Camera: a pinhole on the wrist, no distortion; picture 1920 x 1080 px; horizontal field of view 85.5 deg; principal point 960.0 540.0 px. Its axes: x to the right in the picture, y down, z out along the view. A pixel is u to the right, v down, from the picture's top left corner.
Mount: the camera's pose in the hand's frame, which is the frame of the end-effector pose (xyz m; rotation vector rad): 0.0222 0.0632 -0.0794 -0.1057 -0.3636 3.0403
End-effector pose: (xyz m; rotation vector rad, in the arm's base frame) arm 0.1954 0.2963 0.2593 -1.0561 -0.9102 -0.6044
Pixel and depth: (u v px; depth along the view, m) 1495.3 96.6 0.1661
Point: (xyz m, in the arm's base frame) 0.2076 0.4218 0.1700
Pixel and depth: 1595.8 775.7 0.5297
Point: -0.2304 0.5943 0.1058
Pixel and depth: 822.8 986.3 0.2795
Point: 0.0586 0.4007 0.3742
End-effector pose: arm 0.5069 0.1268 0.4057 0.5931 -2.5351 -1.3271
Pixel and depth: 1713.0 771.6 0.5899
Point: 0.7961 0.5672 0.0192
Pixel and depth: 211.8 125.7 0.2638
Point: 0.2291 0.2393 0.3582
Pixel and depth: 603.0 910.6 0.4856
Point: 0.3071 0.2108 0.0112
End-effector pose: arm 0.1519 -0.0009 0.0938 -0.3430 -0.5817 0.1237
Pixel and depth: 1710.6 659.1 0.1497
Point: 0.0392 0.0137 0.0788
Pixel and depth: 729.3 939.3 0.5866
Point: -0.0144 -0.1402 0.5932
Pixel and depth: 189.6 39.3 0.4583
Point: 0.1876 0.3266 0.5614
